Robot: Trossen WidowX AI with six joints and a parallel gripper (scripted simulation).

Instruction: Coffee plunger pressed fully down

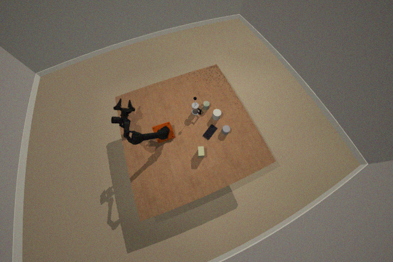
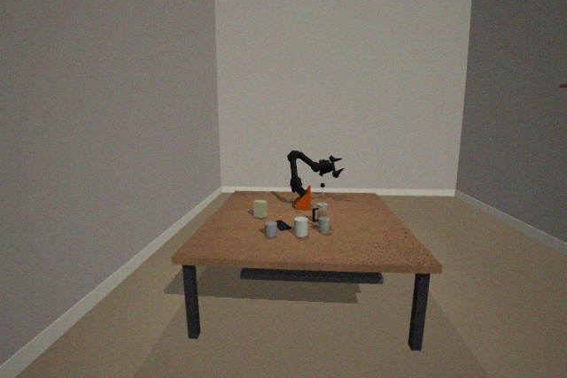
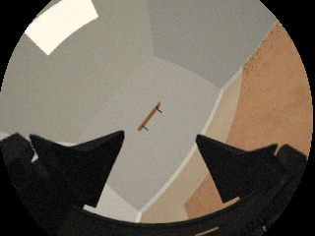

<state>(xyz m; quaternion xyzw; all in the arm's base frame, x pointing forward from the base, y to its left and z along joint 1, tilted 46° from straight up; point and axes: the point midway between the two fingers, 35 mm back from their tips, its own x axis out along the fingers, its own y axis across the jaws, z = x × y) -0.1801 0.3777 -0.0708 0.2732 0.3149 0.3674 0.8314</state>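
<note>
Now: the coffee press 56 cm ahead of my gripper tip, 28 cm to the right of it and 18 cm below it. Also, from my gripper tip: white cylinder: 71 cm ahead, 42 cm to the right, 26 cm below; then flat black slab: 57 cm ahead, 53 cm to the right, 30 cm below; then pale green cup: 67 cm ahead, 27 cm to the right, 27 cm below.
</note>
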